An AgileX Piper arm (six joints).
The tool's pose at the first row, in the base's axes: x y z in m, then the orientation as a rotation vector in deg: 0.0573, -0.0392, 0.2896, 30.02, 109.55, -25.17
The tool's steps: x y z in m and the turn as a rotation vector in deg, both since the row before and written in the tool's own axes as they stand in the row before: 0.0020, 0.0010, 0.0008, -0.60, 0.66, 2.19; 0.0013, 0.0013, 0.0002, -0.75, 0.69, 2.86; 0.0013, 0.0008, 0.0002, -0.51, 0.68, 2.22; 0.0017, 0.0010, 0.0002, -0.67, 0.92, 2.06; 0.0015, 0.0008, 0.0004, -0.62, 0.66, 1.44; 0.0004, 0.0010, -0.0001, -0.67, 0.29, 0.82; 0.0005, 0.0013, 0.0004, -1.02, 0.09, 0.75; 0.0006, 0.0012, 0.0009, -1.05, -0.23, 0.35; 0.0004, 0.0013, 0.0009, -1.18, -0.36, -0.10; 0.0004, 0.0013, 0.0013, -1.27, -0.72, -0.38; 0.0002, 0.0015, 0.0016, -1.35, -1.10, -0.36; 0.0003, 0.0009, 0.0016, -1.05, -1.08, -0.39; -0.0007, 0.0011, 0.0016, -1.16, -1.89, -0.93
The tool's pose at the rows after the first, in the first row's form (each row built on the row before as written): 0.0578, -0.0385, 0.2874, 31.87, 109.50, -23.04; 0.0582, -0.0373, 0.2861, 34.25, 109.22, -20.32; 0.0584, -0.0364, 0.2849, 36.17, 109.09, -18.23; 0.0586, -0.0352, 0.2833, 37.89, 109.22, -16.02; 0.0589, -0.0343, 0.2819, 38.99, 109.31, -14.32; 0.0593, -0.0333, 0.2817, 39.38, 109.27, -13.07; 0.0602, -0.0322, 0.2813, 39.42, 109.06, -11.58; 0.0614, -0.0314, 0.2806, 38.99, 108.69, -10.42; 0.0627, -0.0306, 0.2801, 38.03, 108.35, -9.46; 0.0643, -0.0299, 0.2794, 36.68, 107.75, -8.71; 0.0663, -0.0292, 0.2789, 35.23, 106.77, -7.99; 0.0680, -0.0289, 0.2782, 33.96, 105.82, -7.57; 0.0700, -0.0288, 0.2785, 32.00, 104.24, -7.63
